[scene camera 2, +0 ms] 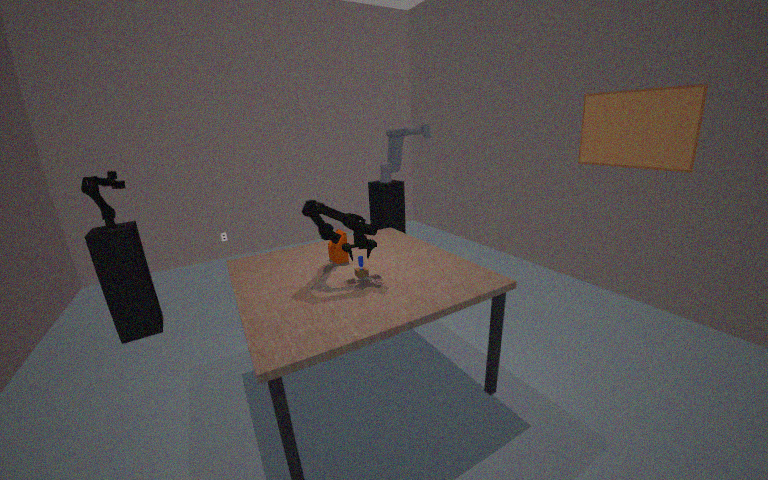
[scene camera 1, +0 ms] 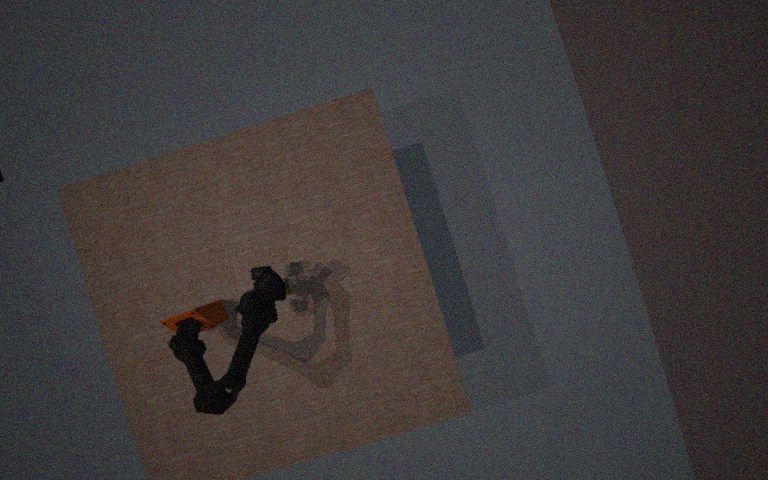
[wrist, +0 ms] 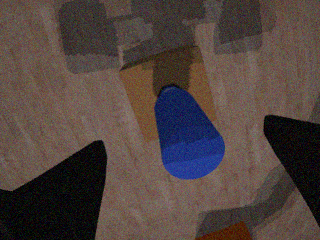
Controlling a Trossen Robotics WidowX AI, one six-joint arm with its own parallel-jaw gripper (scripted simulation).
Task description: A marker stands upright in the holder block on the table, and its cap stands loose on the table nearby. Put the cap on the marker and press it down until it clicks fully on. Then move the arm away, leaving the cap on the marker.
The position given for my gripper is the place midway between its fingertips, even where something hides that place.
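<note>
Blue cap (wrist: 191,147), visible. My gripper (wrist: 188,136): open, holding nothing.
</note>
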